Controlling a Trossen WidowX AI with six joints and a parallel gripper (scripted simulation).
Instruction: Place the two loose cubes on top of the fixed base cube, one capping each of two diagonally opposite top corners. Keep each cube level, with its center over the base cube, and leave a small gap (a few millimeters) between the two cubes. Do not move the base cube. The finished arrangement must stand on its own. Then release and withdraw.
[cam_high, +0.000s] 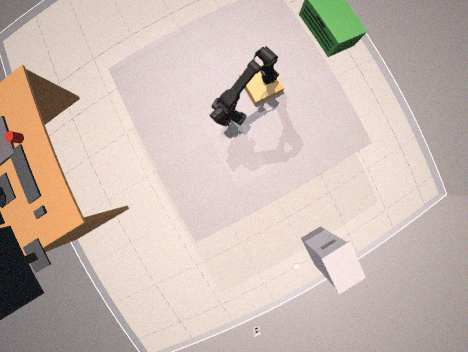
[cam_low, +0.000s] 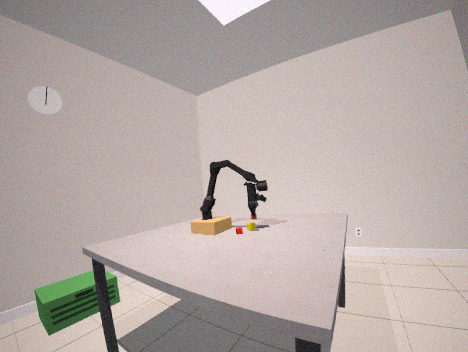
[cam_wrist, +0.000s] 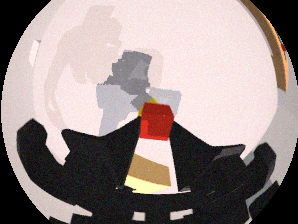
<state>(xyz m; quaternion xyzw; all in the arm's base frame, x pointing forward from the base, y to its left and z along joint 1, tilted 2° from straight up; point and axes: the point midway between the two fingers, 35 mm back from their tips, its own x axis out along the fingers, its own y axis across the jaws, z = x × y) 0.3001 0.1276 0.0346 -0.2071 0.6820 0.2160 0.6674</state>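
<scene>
Right now my gripper tip is 20 mm past the yellow cube, 10 mm to the left of it and 70 mm above it.
</scene>
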